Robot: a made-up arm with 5 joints.
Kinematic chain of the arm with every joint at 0, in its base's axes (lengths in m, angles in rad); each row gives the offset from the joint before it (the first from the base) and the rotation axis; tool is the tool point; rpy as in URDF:
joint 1: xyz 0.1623 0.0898 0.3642 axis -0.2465 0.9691 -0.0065
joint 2: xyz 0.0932 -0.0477 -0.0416 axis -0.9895 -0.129 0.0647
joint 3: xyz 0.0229 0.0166 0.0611 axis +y
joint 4: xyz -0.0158 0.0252 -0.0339 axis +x
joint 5: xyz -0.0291 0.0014 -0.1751 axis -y
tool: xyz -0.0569 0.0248 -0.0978 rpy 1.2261 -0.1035 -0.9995
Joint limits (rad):
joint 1: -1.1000..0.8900
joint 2: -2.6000..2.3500
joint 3: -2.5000..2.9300
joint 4: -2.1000..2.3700
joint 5: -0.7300..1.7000
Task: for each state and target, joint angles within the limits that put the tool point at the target. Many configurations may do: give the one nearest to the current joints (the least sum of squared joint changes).
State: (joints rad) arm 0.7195 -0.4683 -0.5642 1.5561 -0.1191
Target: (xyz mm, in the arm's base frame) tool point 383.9 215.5 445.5
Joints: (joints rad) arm 0.8900 -1.1465 -0.6389 1.5846 -0.0889
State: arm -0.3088 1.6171 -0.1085 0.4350 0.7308
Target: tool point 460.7 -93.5 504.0
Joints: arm -0.4527 1.9704 -0.5985 -0.1788 1.0333
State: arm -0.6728 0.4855 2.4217 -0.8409 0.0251
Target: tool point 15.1 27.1 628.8
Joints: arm -0.6839 0.4812 2.5754 -0.7610 -0.0078
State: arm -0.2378 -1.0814 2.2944 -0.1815 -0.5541
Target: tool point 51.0 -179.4 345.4
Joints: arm -0.4474 -1.1719 1.6316 -0.4165 -0.6298
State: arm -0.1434 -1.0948 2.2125 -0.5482 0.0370
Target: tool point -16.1 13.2 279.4
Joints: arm -0.2725 -1.1137 1.2955 -0.3832 0.6071
